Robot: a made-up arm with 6 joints. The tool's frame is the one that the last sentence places.
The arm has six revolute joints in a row. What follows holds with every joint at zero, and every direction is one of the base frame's.
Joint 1 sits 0.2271 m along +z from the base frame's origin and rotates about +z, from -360.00 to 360.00 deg.
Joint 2 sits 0.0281 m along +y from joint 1 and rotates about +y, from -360.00 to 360.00 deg.
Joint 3 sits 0.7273 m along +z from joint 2 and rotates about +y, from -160.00 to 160.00 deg.
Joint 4 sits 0.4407 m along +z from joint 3 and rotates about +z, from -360.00 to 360.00 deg.
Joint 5 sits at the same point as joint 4 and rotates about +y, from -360.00 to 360.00 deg.
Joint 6 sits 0.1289 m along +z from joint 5 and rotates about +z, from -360.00 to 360.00 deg.
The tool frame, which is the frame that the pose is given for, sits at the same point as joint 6; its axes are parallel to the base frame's.
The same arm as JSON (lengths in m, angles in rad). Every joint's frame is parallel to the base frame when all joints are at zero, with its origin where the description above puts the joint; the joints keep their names.
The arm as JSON. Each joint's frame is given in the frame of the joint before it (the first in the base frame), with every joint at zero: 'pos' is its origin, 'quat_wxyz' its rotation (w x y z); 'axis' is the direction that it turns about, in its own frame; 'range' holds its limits. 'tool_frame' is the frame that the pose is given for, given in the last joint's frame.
{
  "length_unit": "m",
  "angle_unit": "rad",
  "joints": [
    {
      "joint": "joint 1",
      "pos": [
        0.0,
        0.0,
        0.2271
      ],
      "quat_wxyz": [
        1.0,
        0.0,
        0.0,
        0.0
      ],
      "axis": "+z",
      "range": [
        -6.2832,
        6.2832
      ]
    },
    {
      "joint": "joint 2",
      "pos": [
        0.0,
        0.0281,
        0.0
      ],
      "quat_wxyz": [
        1.0,
        0.0,
        0.0,
        0.0
      ],
      "axis": "+y",
      "range": [
        -6.2832,
        6.2832
      ]
    },
    {
      "joint": "joint 3",
      "pos": [
        0.0,
        0.0,
        0.7273
      ],
      "quat_wxyz": [
        1.0,
        0.0,
        0.0,
        0.0
      ],
      "axis": "+y",
      "range": [
        -2.7925,
        2.7925
      ]
    },
    {
      "joint": "joint 4",
      "pos": [
        0.0,
        0.0,
        0.4407
      ],
      "quat_wxyz": [
        1.0,
        0.0,
        0.0,
        0.0
      ],
      "axis": "+z",
      "range": [
        -6.2832,
        6.2832
      ]
    },
    {
      "joint": "joint 5",
      "pos": [
        0.0,
        0.0,
        0.0
      ],
      "quat_wxyz": [
        1.0,
        0.0,
        0.0,
        0.0
      ],
      "axis": "+y",
      "range": [
        -6.2832,
        6.2832
      ]
    },
    {
      "joint": "joint 6",
      "pos": [
        0.0,
        0.0,
        0.1289
      ],
      "quat_wxyz": [
        1.0,
        0.0,
        0.0,
        0.0
      ],
      "axis": "+z",
      "range": [
        -6.2832,
        6.2832
      ]
    }
  ],
  "tool_frame": {
    "pos": [
      0.0,
      0.0,
      0.0
    ],
    "quat_wxyz": [
      1.0,
      0.0,
      0.0,
      0.0
    ]
  }
}

